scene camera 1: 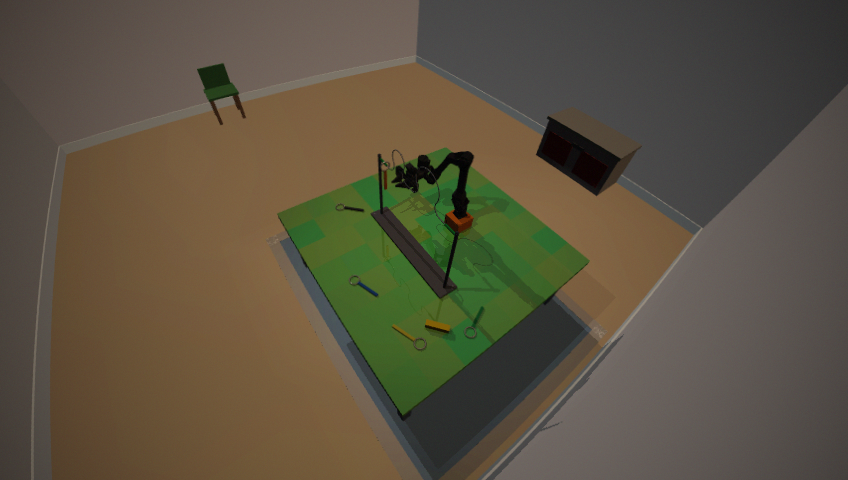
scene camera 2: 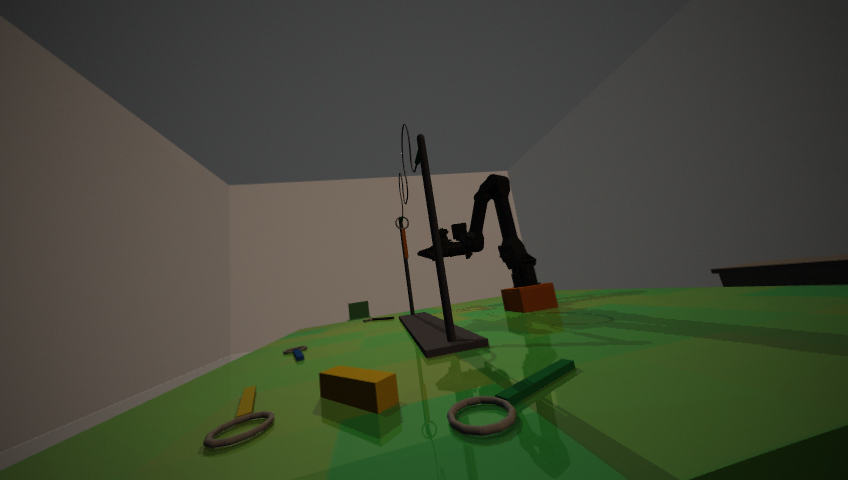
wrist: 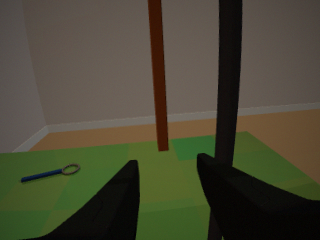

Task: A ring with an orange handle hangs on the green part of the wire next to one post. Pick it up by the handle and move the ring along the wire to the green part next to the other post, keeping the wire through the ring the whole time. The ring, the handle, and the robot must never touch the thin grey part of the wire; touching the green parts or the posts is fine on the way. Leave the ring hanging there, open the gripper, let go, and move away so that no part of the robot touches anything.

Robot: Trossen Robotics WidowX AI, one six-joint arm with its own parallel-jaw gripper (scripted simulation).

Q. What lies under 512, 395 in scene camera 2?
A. A green-handled ring.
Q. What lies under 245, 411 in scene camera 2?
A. A yellow-handled ring.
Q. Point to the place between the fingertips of my gripper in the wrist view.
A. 167, 164
